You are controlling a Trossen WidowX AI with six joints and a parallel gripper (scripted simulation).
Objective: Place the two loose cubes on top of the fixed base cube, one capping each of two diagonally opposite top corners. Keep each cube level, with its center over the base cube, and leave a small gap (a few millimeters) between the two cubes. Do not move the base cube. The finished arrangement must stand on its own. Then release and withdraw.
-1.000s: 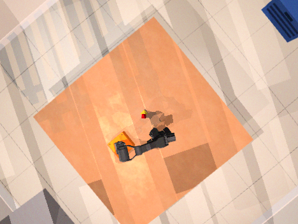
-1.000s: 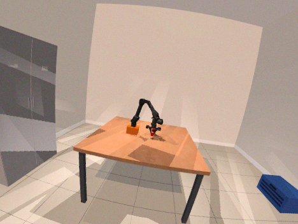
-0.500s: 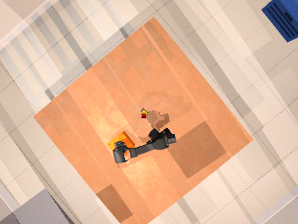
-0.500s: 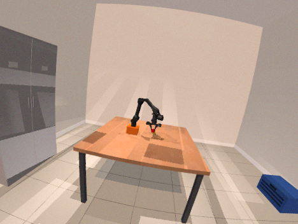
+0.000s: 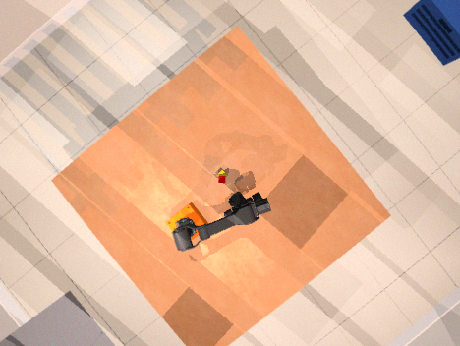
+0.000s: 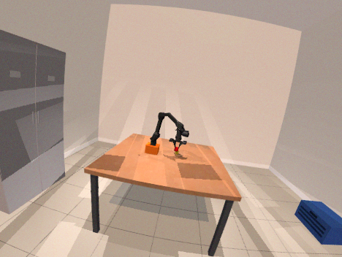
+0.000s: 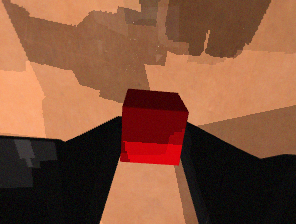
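Right now my gripper tip is 180 mm to the right of the yellow cube, 100 mm above it and 20 mm short of it.
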